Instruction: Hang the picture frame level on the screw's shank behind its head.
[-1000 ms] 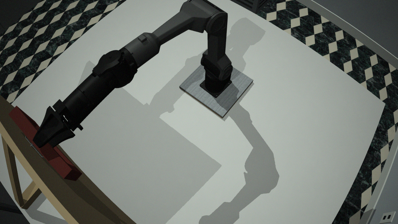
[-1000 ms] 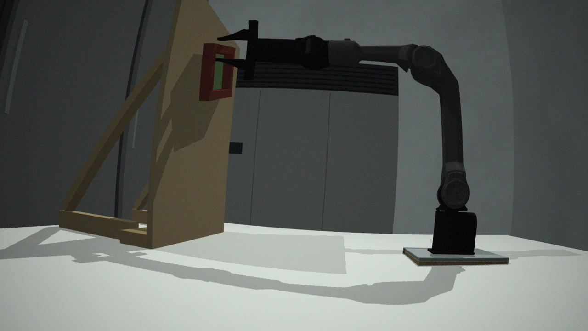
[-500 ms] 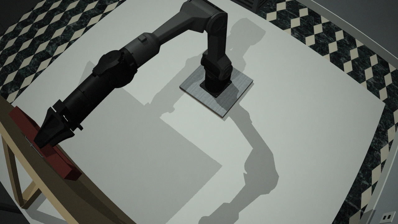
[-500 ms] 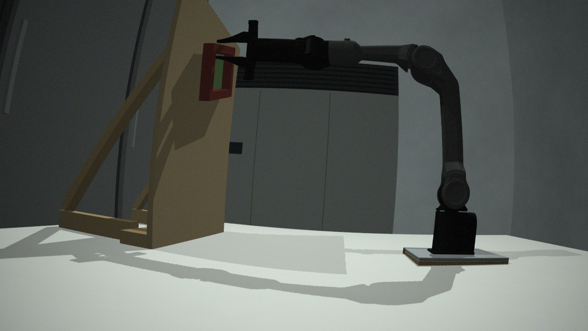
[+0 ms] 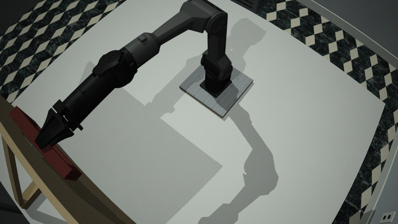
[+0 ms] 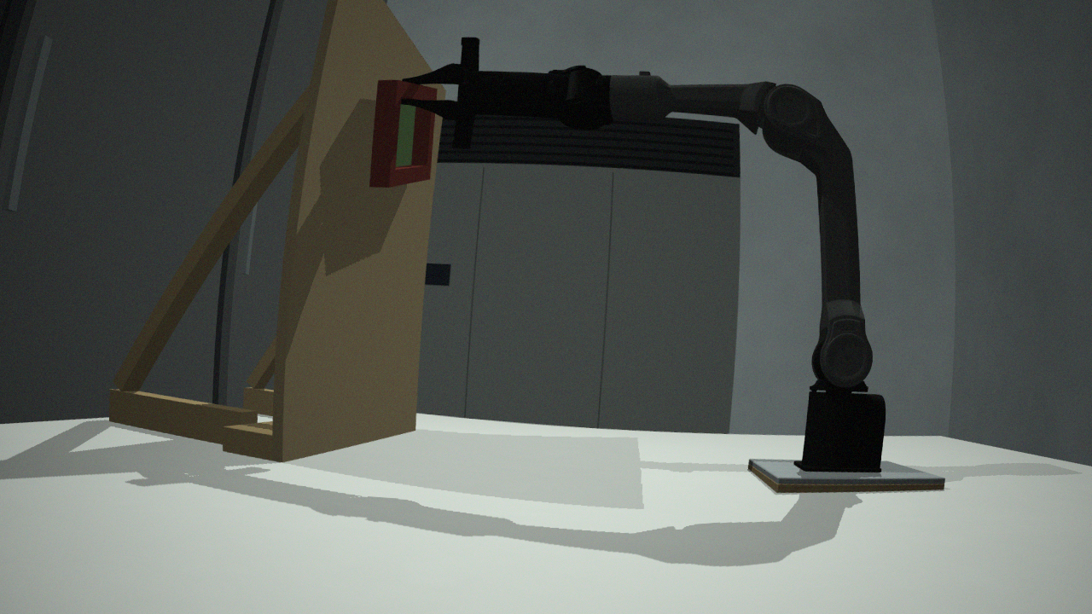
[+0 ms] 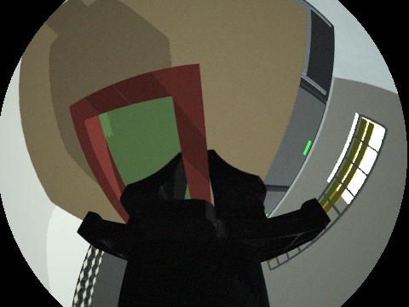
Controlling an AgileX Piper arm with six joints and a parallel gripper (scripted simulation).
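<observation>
Now: hand 50 mm above the picture frame, 20 mm to the left of it and 10 mm short of it. Round my hand: upright wooden board: 170 mm below, 30 mm ahead, 10 mm to the right.
</observation>
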